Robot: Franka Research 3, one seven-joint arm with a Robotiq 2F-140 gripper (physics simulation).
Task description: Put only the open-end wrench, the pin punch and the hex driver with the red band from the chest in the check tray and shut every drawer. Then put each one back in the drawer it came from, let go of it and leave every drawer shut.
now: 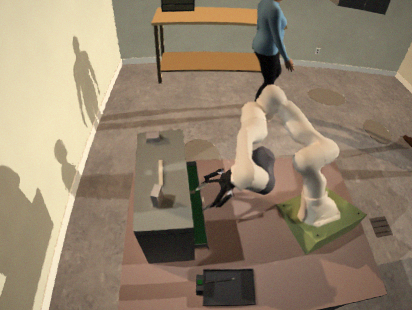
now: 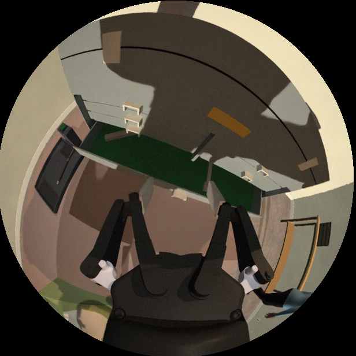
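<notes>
The grey chest [image 1: 162, 220] [image 2: 185, 85] has a long green-lined drawer [image 1: 198, 220] [image 2: 155, 155] standing open; the other drawers look shut. My gripper [image 1: 201, 199] [image 2: 180, 185] is open and empty, with its fingertips at the open drawer's front wall, one on each side of its handle [image 2: 180, 195]. A brownish bar [image 2: 122, 135] lies at the drawer's left end. A thin upright piece [image 2: 209, 172] shows near the right fingertip; I cannot tell what it is. A thin rod-like tool [image 1: 220, 280] [image 2: 62, 167] lies on the black check tray [image 1: 246, 295] [image 2: 42, 187]; its kind is unclear.
A small dark block with a green top [image 1: 200, 282] [image 2: 64, 128] adjoins the tray. Blocks [image 1: 156, 194] [image 1: 153, 136] and a pale strip [image 1: 160, 172] are on the chest top. A wooden shelf table [image 1: 210, 16] and a walking person [image 1: 270, 35] are at the back.
</notes>
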